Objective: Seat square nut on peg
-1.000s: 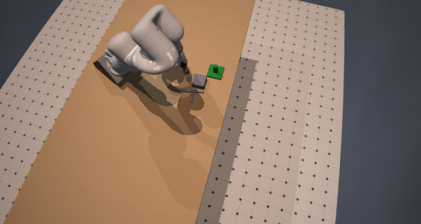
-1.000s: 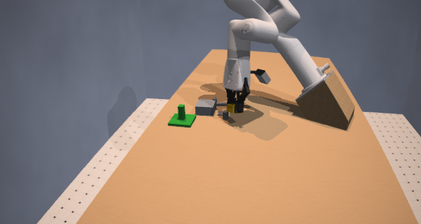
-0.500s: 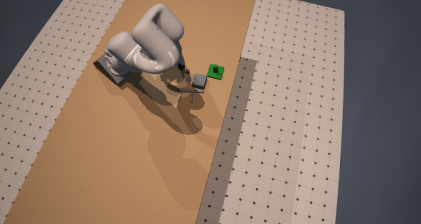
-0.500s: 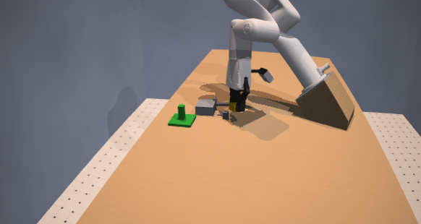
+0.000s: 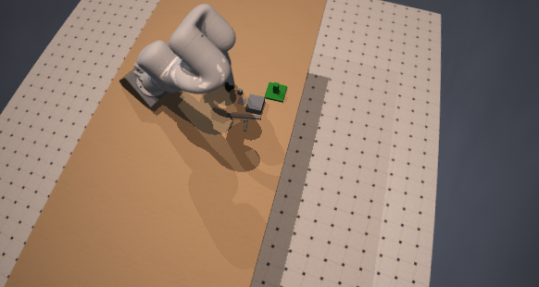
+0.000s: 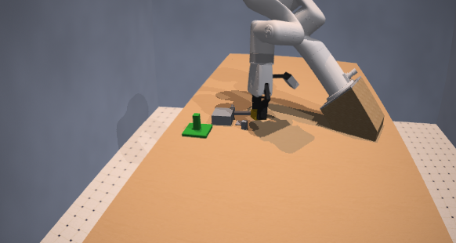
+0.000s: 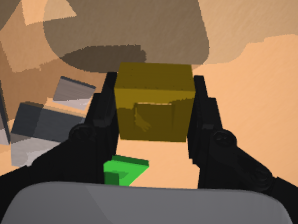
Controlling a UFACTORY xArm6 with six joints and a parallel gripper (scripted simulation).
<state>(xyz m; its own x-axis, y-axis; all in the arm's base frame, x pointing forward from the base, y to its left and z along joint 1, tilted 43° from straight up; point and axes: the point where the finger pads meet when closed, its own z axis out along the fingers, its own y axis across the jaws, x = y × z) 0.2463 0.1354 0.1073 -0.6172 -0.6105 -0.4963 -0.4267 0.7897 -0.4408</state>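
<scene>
Right now my hand is 50 mm short of the small grey cube and 50 mm above it. The rest, counted from my hand: grey block (130 mm ahead, 50 mm to the right, 50 mm below); then thin grey bar (110 mm to the right, 90 mm ahead, 60 mm below).
</scene>
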